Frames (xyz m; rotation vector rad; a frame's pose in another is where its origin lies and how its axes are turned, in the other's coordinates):
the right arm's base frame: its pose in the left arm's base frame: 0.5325 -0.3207 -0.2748 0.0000 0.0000 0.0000
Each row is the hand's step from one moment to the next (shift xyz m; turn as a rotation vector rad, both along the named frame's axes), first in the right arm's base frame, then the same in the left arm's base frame.
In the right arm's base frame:
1: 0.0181 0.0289 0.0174 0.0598 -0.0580 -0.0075
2: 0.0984 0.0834 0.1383 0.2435 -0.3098 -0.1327
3: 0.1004 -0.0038 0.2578 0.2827 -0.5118 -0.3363
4: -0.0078 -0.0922 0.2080 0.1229 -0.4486 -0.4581
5: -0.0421 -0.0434 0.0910 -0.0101 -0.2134 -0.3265
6: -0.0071 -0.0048 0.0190 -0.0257 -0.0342 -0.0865
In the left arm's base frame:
1: 0.0181 0.0289 0.0174 0.0598 -0.0580 -0.0075
2: 0.0984 0.0834 0.1383 0.2435 -0.3098 -0.1327
3: 0.1004 -0.0038 0.2578 0.2827 -0.5118 -0.3363
4: -0.0078 -0.0922 0.2080 0.1229 -0.4486 -0.4581
5: -0.0421 -0.0434 0.0910 -0.0101 -0.2134 -0.3265
6: -0.0071 -0.0048 0.0190 -0.0257 -0.0342 -0.0865

